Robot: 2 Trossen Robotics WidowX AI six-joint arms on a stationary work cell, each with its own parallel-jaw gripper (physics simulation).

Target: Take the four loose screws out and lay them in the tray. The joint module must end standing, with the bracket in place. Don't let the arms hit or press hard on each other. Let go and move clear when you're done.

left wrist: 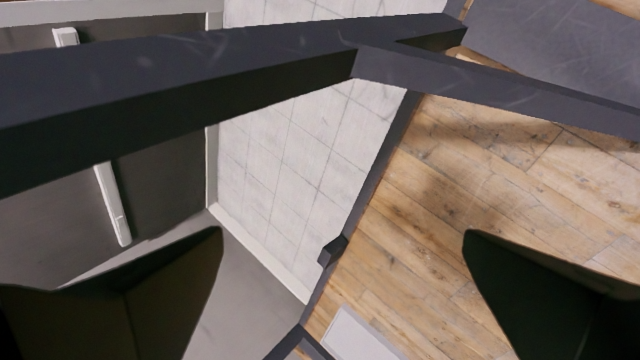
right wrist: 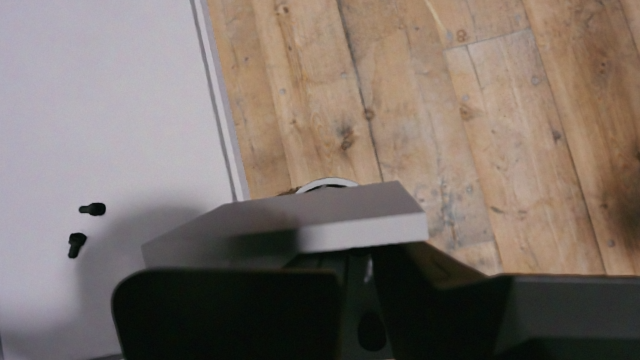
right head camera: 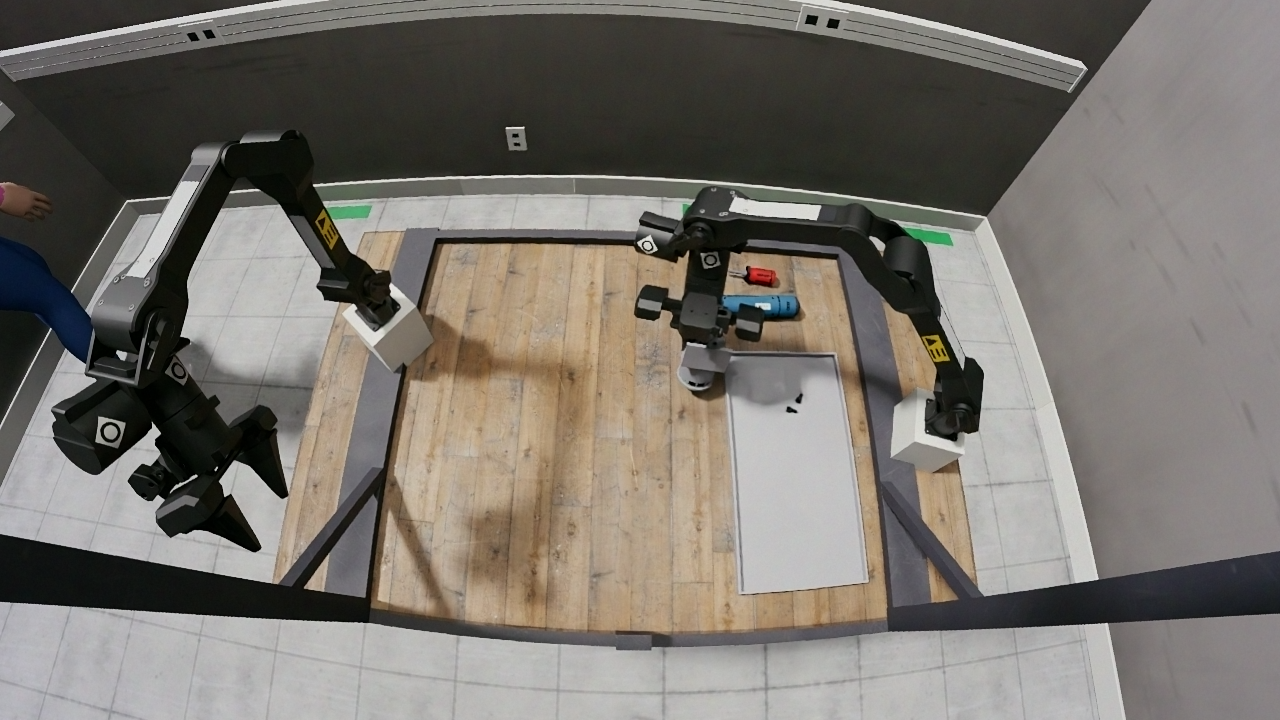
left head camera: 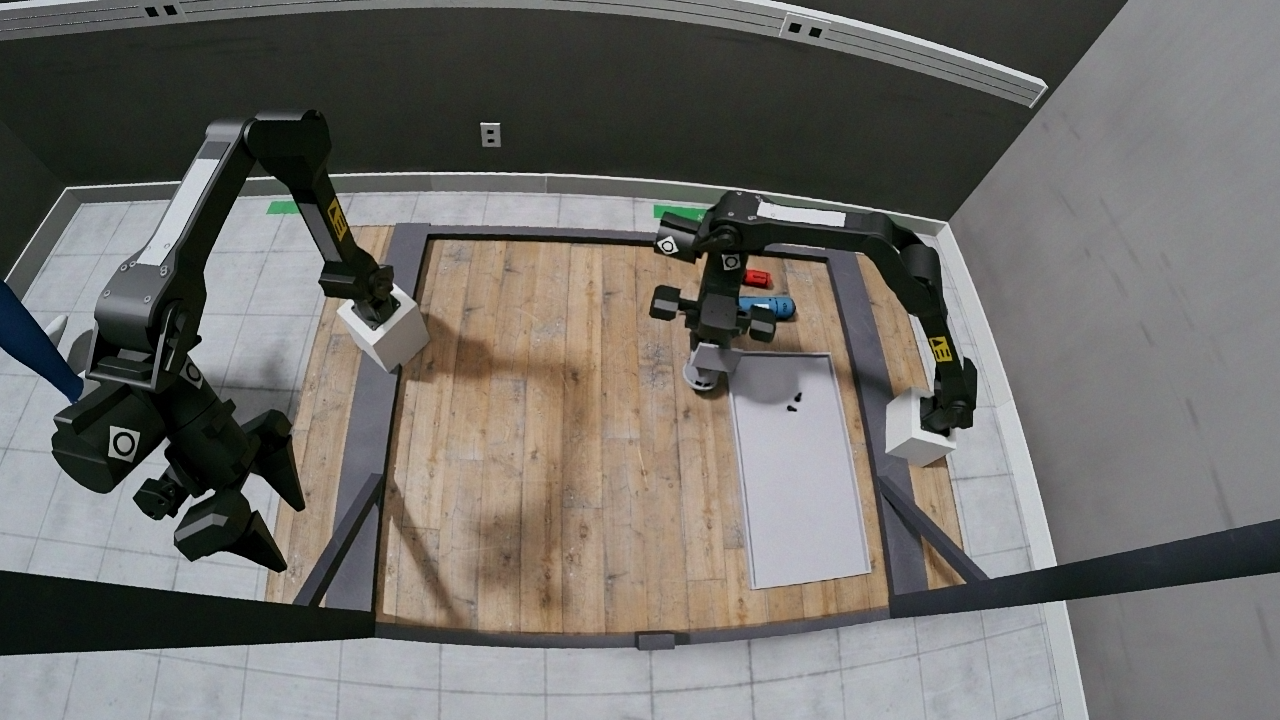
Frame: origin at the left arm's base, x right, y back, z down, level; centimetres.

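Seen in the pictures: left gripper, fingertip midpoint: (left wrist: 344,239) (right head camera: 272,522) (left head camera: 293,538); right gripper, fingertip midpoint: (right wrist: 357,227) (right head camera: 692,357) (left head camera: 702,357); left arm's base, link origin: (right head camera: 378,310) (left head camera: 375,307); right arm's base, link origin: (right head camera: 940,420) (left head camera: 934,417).
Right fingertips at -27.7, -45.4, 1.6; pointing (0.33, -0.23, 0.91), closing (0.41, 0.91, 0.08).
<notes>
Pixels of each thing's middle, then the offset from my right fingertips to it, as dx, dy, dz.
- joint module, body centre: (right head camera: 699,363) (left head camera: 705,363) -1.8, -0.7, +4.2
- light grey bracket, body centre: (right wrist: 312,307) (right head camera: 706,342) (left head camera: 715,343) -3.0, -0.3, -0.9
- tray, body centre: (right wrist: 79,82) (right head camera: 794,464) (left head camera: 796,461) +0.3, -23.4, +9.4
- blue tool, body centre: (right head camera: 738,306) (left head camera: 736,307) -18.4, +1.5, +8.2
- red-handled screwdriver, body centre: (right head camera: 750,274) (left head camera: 746,276) -26.7, +3.8, +8.7
The joint module (left head camera: 699,379) (right head camera: 693,379) stands beside the tray's far left corner, mostly hidden under the light grey bracket (left head camera: 713,357) (right head camera: 707,358) (right wrist: 360,232). The bracket looks tilted on it in the right wrist view. Two black screws (left head camera: 798,396) (right head camera: 791,409) (right wrist: 93,209) lie in the tray (left head camera: 805,501) (right head camera: 799,510) (right wrist: 100,100). My right gripper (left head camera: 713,344) (right head camera: 702,338) (right wrist: 357,227) is low over the bracket, its fingers nearly together on a screw that they mostly hide. My left gripper (left head camera: 293,537) (right head camera: 273,522) (left wrist: 344,239) is open and empty, far left of the bracket.
A blue tool (left head camera: 776,307) (right head camera: 771,306) and a red-handled screwdriver (left head camera: 757,278) (right head camera: 759,276) lie behind the tray, close to the right arm. A dark frame beam (left head camera: 344,537) (left wrist: 225,65) passes near the left gripper.
</notes>
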